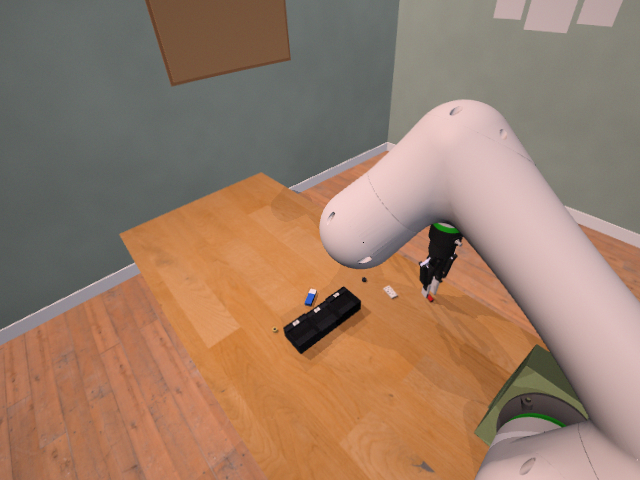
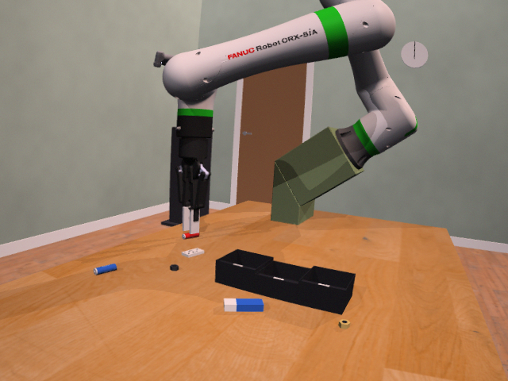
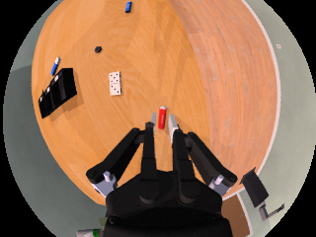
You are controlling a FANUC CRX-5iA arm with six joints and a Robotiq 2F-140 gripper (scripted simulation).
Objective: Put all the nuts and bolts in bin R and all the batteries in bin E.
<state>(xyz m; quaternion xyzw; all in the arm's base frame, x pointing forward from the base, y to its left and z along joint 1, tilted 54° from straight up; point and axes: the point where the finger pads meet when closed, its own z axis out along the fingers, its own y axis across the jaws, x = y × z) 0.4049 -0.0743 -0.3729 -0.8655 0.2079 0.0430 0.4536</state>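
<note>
The red battery lies 4 cm below my hand. Also, from my hand: blue battery: 31 cm ahead, 4 cm below, 2 cm to the right; black nut: 21 cm ahead, 9 cm to the left, 5 cm below; white domino-like tile: 11 cm ahead, 7 cm to the left, 5 cm below.
</note>
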